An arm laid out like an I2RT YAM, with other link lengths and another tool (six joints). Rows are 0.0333 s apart.
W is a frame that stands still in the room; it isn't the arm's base.
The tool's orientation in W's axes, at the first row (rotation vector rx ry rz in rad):
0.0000, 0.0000, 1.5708
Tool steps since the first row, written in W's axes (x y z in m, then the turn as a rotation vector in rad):
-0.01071, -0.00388, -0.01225, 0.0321, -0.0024, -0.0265
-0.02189, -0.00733, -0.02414, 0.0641, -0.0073, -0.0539
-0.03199, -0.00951, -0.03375, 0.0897, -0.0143, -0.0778
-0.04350, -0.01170, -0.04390, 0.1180, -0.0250, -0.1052
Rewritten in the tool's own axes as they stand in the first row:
-0.00388, 0.01071, -0.01225, -0.0024, -0.0321, -0.0265
-0.00733, 0.02189, -0.02414, -0.0073, -0.0641, -0.0539
-0.00951, 0.03199, -0.03375, -0.0143, -0.0897, -0.0778
-0.01170, 0.04350, -0.04390, -0.0250, -0.1180, -0.1052

